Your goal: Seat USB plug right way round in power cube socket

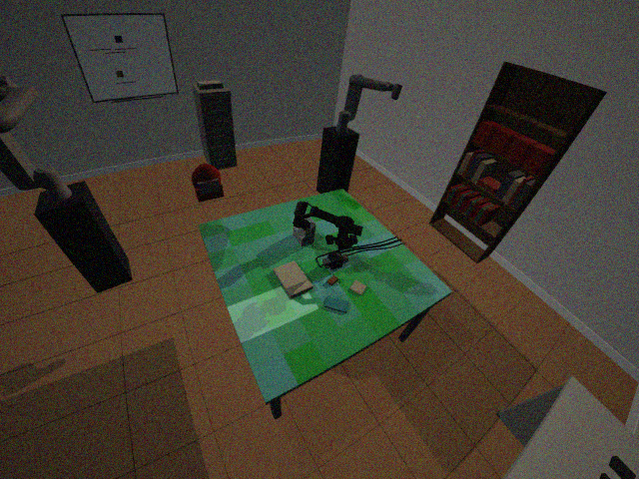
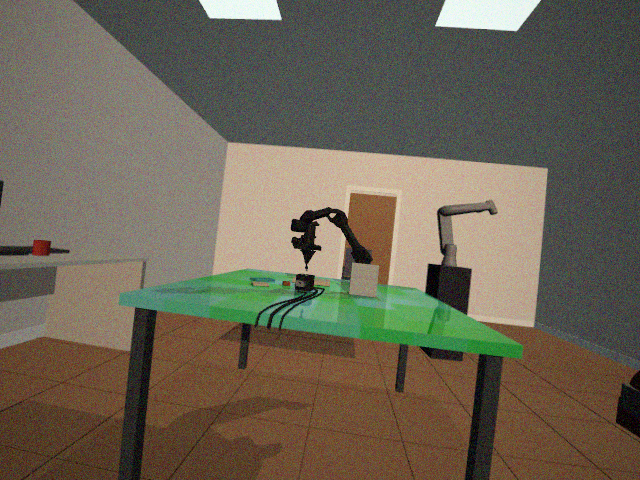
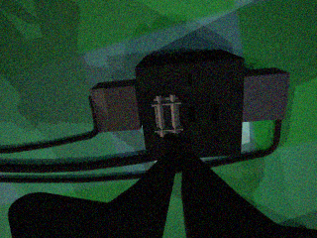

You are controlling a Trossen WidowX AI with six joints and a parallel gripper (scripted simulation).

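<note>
Now: gripper tip 1 cm to the right of the socket and 7 cm above it. Also, from my gripper tip: small block (10 cm ahead, 11 cm to the right, 13 cm below).
</note>
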